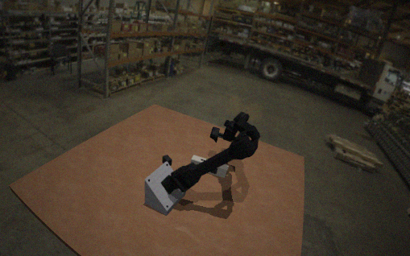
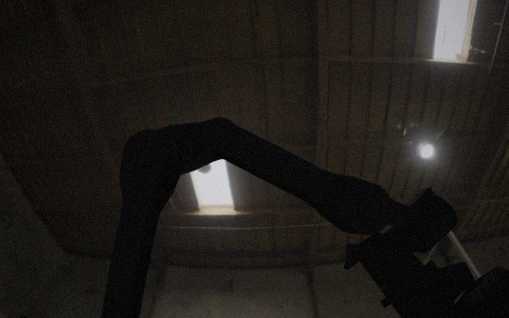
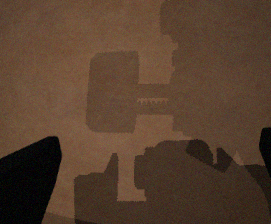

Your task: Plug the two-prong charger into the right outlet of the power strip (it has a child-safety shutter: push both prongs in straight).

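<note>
The two-prong charger is 24 cm to the left of my gripper tip, 22 cm behind it and 9 cm below it.
</note>
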